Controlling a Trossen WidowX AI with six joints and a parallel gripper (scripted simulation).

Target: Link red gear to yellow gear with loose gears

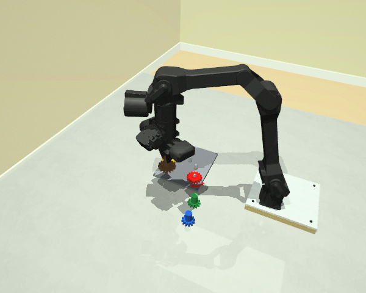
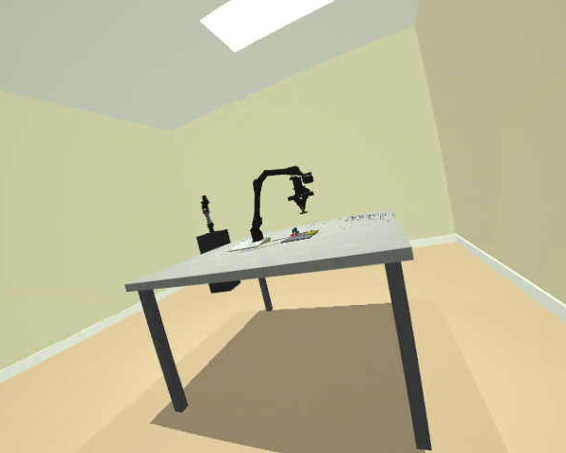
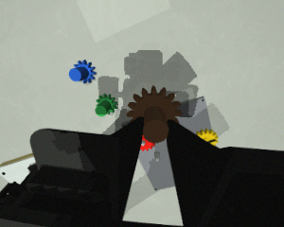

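Now: gripper tip 140 mm above the red gear, 100 mm to the left of it and 70 mm past it. Also, from my gripper tip: green gear: 140 mm below, 100 mm behind; red arrow: 140 mm below, 90 mm behind, 70 mm to the right; brown gear: 10 mm below.
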